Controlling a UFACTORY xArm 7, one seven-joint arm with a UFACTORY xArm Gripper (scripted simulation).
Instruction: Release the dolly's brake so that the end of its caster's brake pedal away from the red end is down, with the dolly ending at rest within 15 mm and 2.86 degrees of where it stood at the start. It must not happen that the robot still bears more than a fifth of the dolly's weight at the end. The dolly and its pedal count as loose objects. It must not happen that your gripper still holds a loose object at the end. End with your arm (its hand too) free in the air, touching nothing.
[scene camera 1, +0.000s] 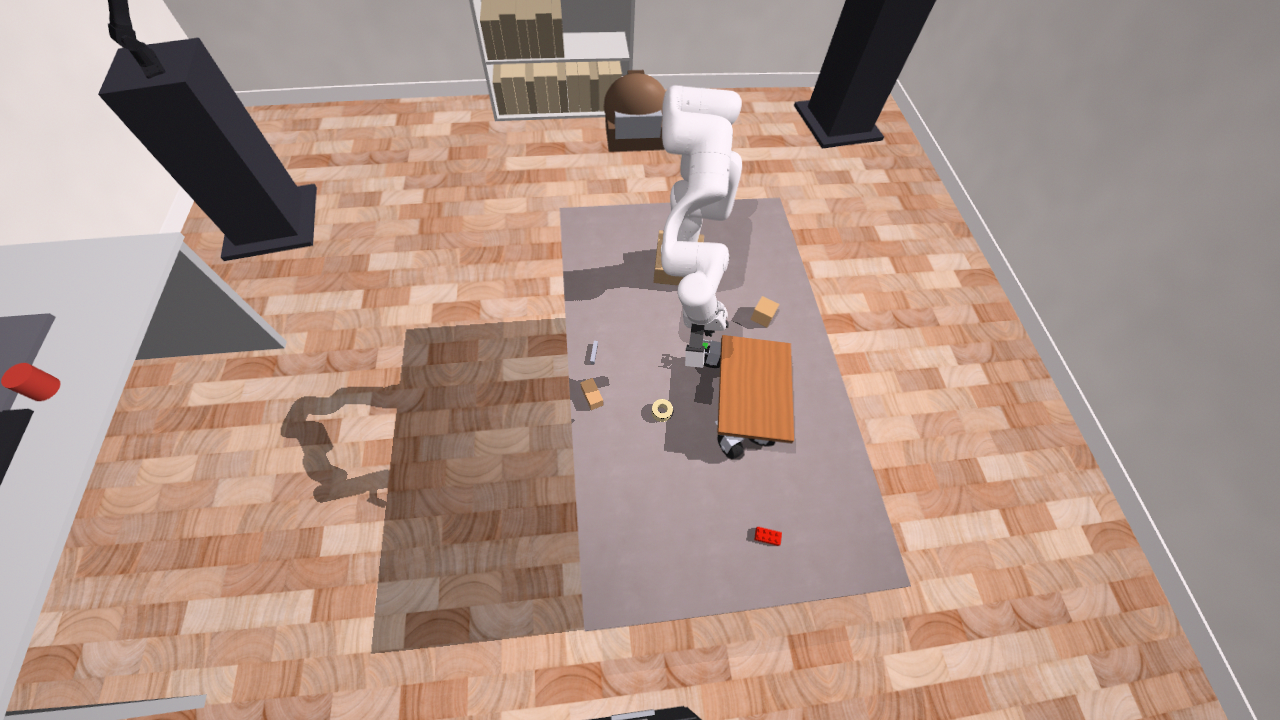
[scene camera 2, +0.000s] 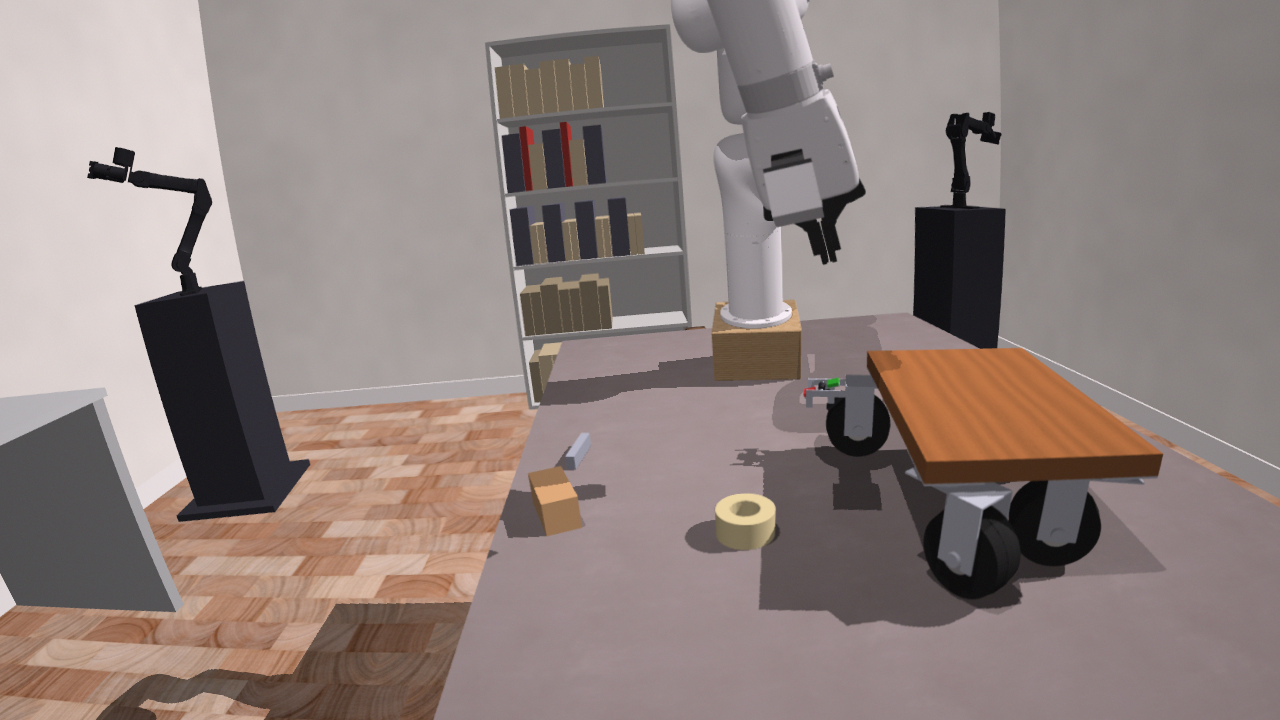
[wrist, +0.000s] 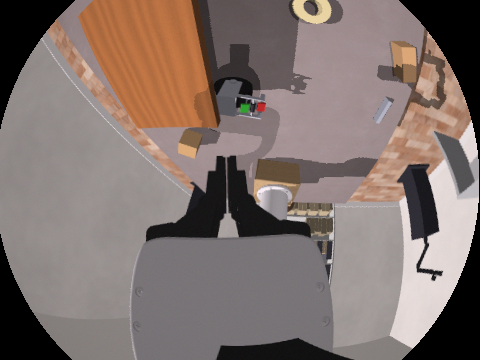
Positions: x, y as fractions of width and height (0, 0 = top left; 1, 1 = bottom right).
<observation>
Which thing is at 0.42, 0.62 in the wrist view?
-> My gripper.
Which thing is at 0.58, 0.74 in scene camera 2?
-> A cream tape roll.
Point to my gripper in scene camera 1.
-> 0.55, 0.46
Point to my gripper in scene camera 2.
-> At 0.65, 0.36
</observation>
